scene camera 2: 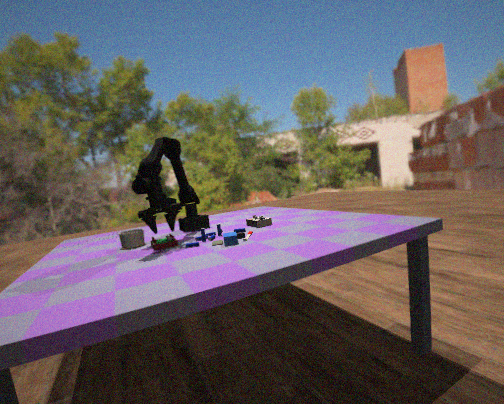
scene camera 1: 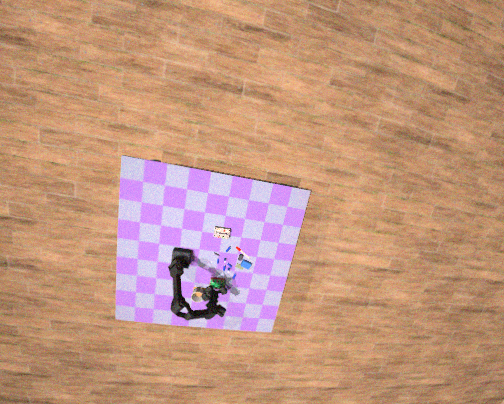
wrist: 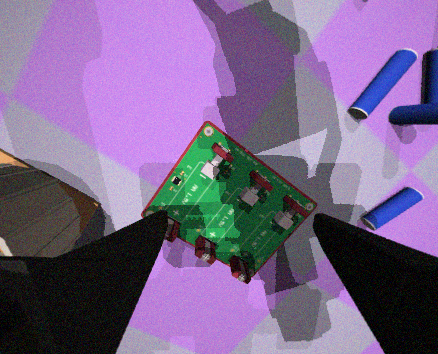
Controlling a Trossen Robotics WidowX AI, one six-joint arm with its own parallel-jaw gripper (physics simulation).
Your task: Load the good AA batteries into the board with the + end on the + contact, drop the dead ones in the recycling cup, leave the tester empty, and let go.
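Frame: origin at the arm's base, x ahead, y left, z up, level; millimetres.
Where they show: gripper, fingertip midpoint: (scene camera 2: 164, 232) (scene camera 1: 216, 285) (wrist: 240, 218); arm's base, origin of the base link: (scene camera 2: 192, 216) (scene camera 1: 178, 259).
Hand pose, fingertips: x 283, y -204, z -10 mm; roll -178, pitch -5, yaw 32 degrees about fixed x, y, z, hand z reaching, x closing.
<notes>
Things, the pixels of their top centre, and the offset from my fingertips. "spot": a spot on its surface instead.
- green board, middle of its top: (wrist: 236, 222) (scene camera 2: 163, 235) (scene camera 1: 216, 285) 4 mm ahead, 8 mm right, 11 mm down
- cup, middle of its top: (scene camera 2: 131, 231) (scene camera 1: 197, 297) 132 mm back, 106 mm right, 11 mm up
- second blue battery, middle of its top: (wrist: 399, 211) 134 mm ahead, 64 mm left, 35 mm down
- third blue battery, surface spot: (wrist: 417, 114) spot: 76 mm ahead, 122 mm left, 27 mm down
- blue block, middle of its top: (scene camera 2: 229, 234) (scene camera 1: 246, 265) 210 mm ahead, 178 mm left, 19 mm down
- small red-and-white item, middle of its top: (scene camera 2: 247, 234) (scene camera 1: 243, 253) 177 mm ahead, 265 mm left, 41 mm down
- pale box with dark sides, middle of its top: (scene camera 2: 257, 215) (scene camera 1: 221, 234) 2 mm ahead, 422 mm left, 6 mm down
The green board (scene camera 1: 217, 283) (scene camera 2: 164, 243) (wrist: 200, 200) lies on the table; its three bays hold no battery, and "+" marks show near its lower-left clips in the wrist view. My gripper (scene camera 2: 163, 231) (wrist: 240, 218) is open and empty above the board, its fingertips on either side of it. The cup (scene camera 1: 197, 295) (scene camera 2: 131, 239) (wrist: 45, 220) stands beside the board. In the wrist view, one blue battery (wrist: 384, 84) lies at the upper right and a second blue battery (wrist: 392, 208) lies right of the board. A third blue battery (wrist: 417, 114) is partly cut off. Which object is the tester is unclear.
A blue block (scene camera 1: 246, 264) (scene camera 2: 230, 239) stands beyond the batteries, near a small red-and-white item (scene camera 1: 239, 249) (scene camera 2: 249, 235). A pale box with dark sides (scene camera 1: 222, 232) (scene camera 2: 259, 223) stands farther off. One blue battery (scene camera 2: 219, 230) appears upright in scene camera 2.
</notes>
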